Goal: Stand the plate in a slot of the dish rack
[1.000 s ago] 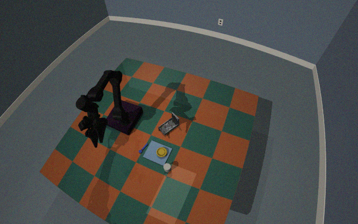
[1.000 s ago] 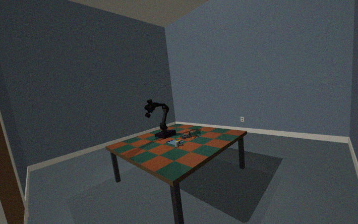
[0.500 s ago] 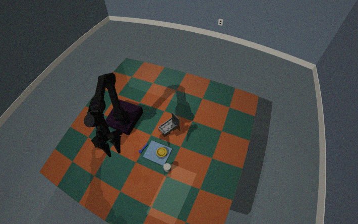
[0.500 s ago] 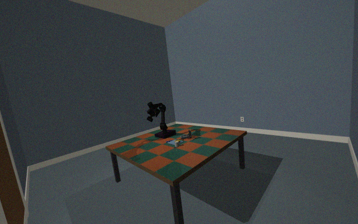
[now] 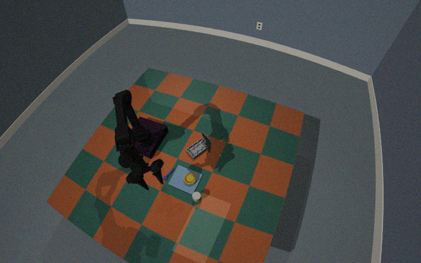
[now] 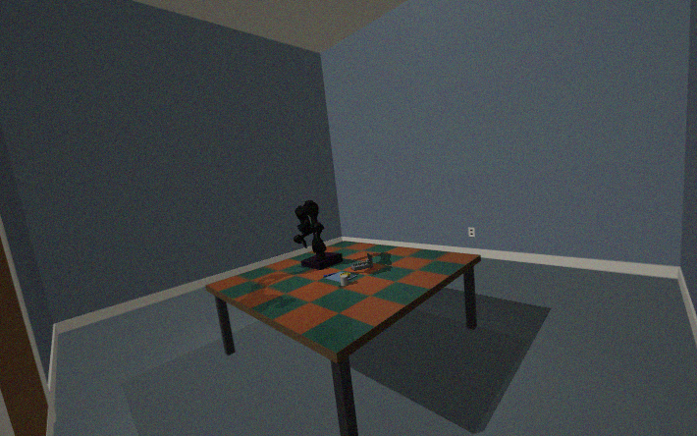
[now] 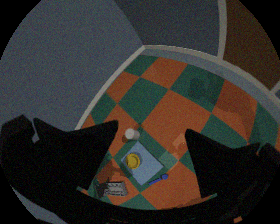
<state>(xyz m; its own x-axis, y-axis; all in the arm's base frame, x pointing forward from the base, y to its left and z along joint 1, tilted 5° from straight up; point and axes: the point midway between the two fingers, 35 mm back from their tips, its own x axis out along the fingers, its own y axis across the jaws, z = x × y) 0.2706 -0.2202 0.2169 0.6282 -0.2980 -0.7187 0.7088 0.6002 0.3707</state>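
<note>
My gripper tip is 5 cm short of the yellow plate, 17 cm to the right of it and 23 cm above it. The rest, counted from my gripper tip: white cup 13 cm ahead, 10 cm to the left, 22 cm below; blue spoon 8 cm behind, 14 cm to the left, 24 cm below; light blue sheet 2 cm ahead, 16 cm to the left, 24 cm below.
</note>
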